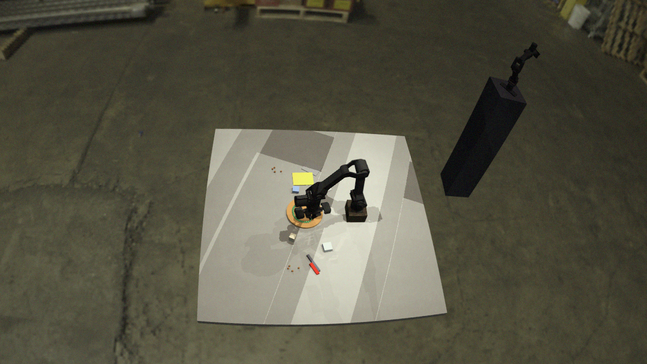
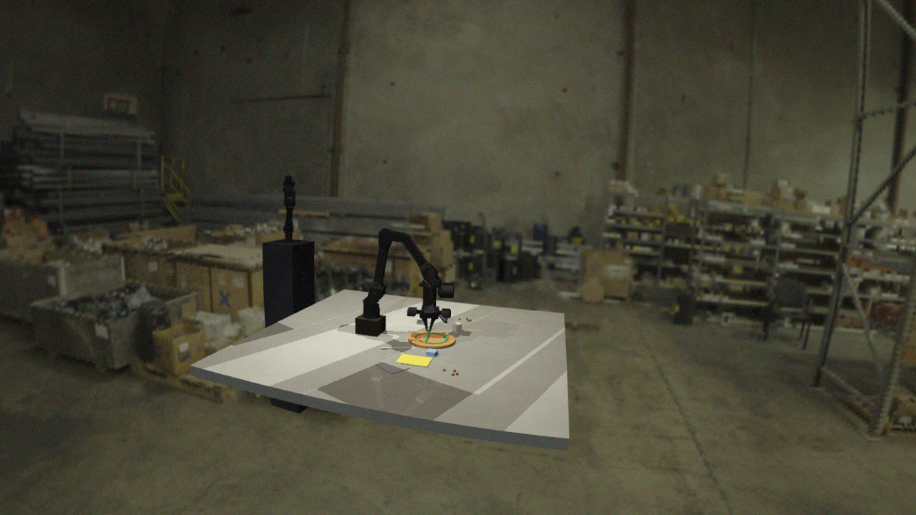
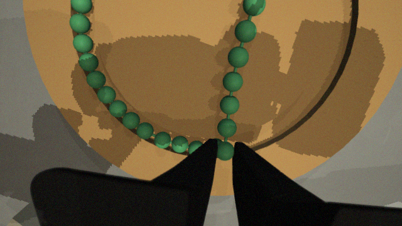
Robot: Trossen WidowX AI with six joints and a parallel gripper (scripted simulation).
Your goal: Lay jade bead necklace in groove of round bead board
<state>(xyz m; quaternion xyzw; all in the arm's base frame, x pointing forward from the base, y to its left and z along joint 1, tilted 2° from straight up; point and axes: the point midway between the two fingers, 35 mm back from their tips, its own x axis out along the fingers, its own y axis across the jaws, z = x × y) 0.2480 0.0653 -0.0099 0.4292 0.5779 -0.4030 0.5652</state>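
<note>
The blue block is 9 cm ahead of my gripper tip, 20 cm to the right of it and 1 cm below it. The rest, counted from my gripper tip: red-handled tool (2 cm behind, 28 cm to the left, 2 cm below); then white strip (7 cm behind, 20 cm to the right, 2 cm below); then cream cube (10 cm ahead, 12 cm to the left).
</note>
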